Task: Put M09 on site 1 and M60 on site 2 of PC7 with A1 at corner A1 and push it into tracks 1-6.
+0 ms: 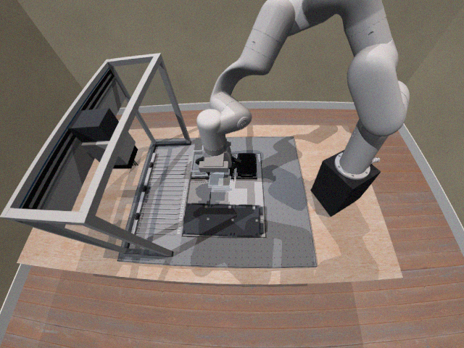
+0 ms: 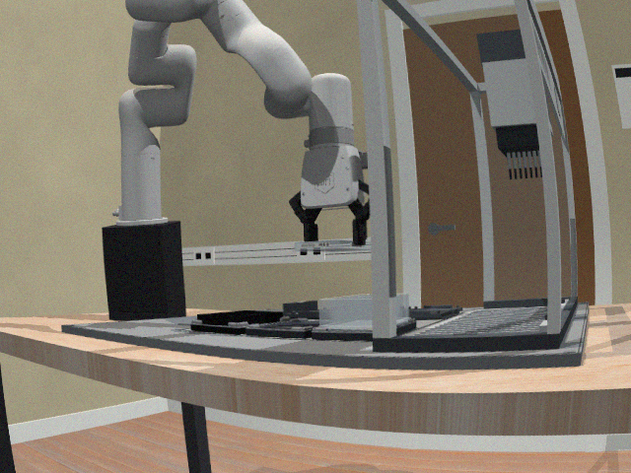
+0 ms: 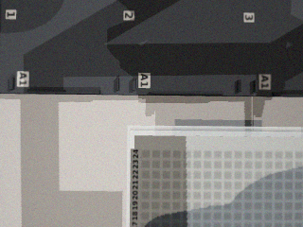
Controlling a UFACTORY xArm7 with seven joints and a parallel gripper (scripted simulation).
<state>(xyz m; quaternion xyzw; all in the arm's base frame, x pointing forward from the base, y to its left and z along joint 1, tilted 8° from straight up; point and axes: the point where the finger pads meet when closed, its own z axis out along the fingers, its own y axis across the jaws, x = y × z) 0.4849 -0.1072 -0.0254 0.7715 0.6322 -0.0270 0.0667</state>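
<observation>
Now: the dark carrier PC7 20 mm ahead of my hand, 150 mm to the left of it and 130 mm below it. From my hand the other things lie so: 384-well plate M60 (10 mm below); then nest S2 (20 mm behind, 110 mm to the right, 140 mm below); then deep-well block M09 (90 mm ahead, 130 mm to the right, 110 mm below).
</observation>
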